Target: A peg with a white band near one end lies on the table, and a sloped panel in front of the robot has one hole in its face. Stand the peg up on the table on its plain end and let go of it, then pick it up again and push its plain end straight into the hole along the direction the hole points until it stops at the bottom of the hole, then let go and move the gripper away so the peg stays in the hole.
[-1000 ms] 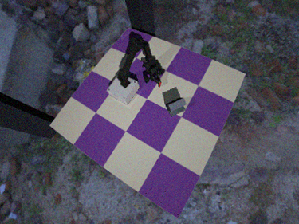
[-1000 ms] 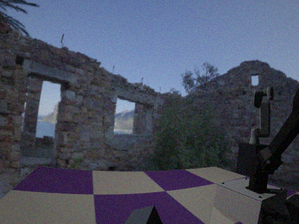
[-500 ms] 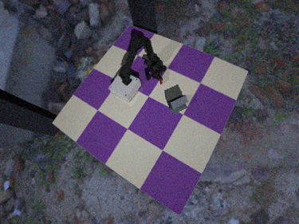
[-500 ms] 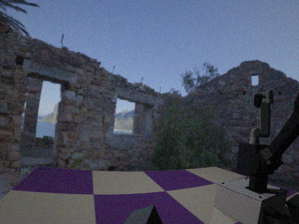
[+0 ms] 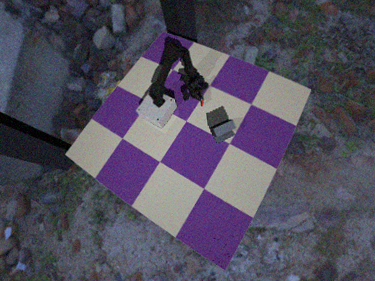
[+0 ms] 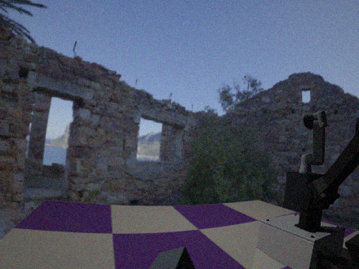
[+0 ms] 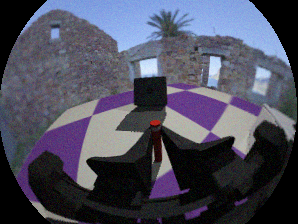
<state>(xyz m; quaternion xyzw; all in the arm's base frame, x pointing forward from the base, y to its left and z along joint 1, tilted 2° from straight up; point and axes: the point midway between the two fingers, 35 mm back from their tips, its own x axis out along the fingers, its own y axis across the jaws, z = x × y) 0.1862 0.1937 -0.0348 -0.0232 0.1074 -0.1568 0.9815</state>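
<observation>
The red peg lies 10 mm below my gripper tip. From my gripper tip the other things lie so: sloped grey panel: 210 mm ahead, 80 mm to the right, 10 mm below.
</observation>
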